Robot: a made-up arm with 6 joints.
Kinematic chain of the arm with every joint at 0, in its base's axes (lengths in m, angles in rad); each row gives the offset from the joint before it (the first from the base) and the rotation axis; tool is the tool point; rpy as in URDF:
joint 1: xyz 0 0 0.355 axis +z
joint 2: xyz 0 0 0 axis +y
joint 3: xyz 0.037 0 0.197 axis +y
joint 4: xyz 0.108 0 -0.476 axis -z
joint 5: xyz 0 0 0 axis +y
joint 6: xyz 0.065 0 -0.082 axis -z
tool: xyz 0 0 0 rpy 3.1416 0 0
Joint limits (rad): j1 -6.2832..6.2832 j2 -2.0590..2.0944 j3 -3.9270..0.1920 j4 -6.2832..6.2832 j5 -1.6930..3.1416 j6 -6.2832..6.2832
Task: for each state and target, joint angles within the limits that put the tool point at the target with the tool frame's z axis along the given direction. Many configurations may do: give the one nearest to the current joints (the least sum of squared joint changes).
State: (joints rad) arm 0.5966 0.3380 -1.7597 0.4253 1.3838 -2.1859
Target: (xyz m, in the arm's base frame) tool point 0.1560 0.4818 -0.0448 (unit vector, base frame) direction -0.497 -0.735 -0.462
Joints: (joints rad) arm 1.2207 1.2005 -1.7731 0.2171 1.6489 -2.1859
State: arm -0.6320 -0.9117 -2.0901 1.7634 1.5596 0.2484
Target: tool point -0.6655 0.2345 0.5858 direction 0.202 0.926 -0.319
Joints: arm -0.2114 -1.6110 -2.4719 1.8346 1.7624 0.2484
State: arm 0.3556 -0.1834 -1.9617 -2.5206 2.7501 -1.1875
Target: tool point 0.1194 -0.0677 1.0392 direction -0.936 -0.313 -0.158
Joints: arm -0.0876 -0.2745 -2.1841 -2.5626 2.3379 -1.1875
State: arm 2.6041 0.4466 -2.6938 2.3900 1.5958 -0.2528
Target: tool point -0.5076 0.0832 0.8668 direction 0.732 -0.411 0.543
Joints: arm 2.9197 0.5244 -2.4428 2.8449 2.1792 -0.2528
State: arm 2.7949 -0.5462 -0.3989 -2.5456 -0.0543 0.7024
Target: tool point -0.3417 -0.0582 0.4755 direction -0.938 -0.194 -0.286
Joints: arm 3.2186 -1.3575 -0.2469 -2.7769 -0.3471 0.7024
